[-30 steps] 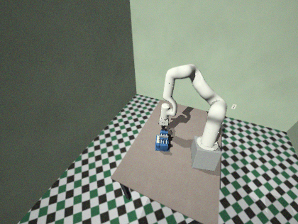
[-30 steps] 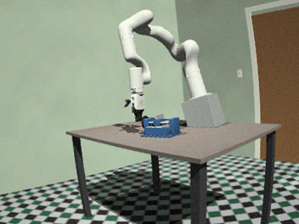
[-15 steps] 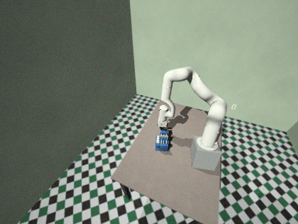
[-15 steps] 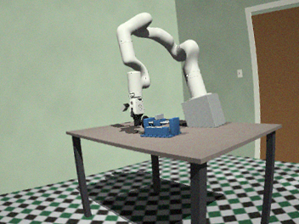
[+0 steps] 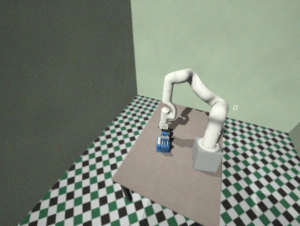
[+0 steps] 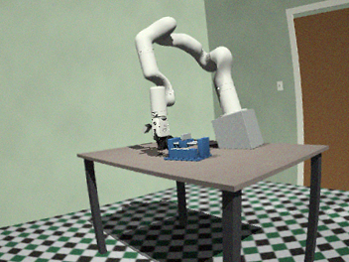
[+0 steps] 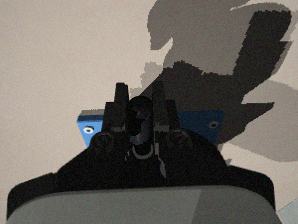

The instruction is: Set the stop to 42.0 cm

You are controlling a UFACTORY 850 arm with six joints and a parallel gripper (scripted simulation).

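The stop block lies 50 mm behind my hand, 140 mm to the left of it and 30 mm above it.
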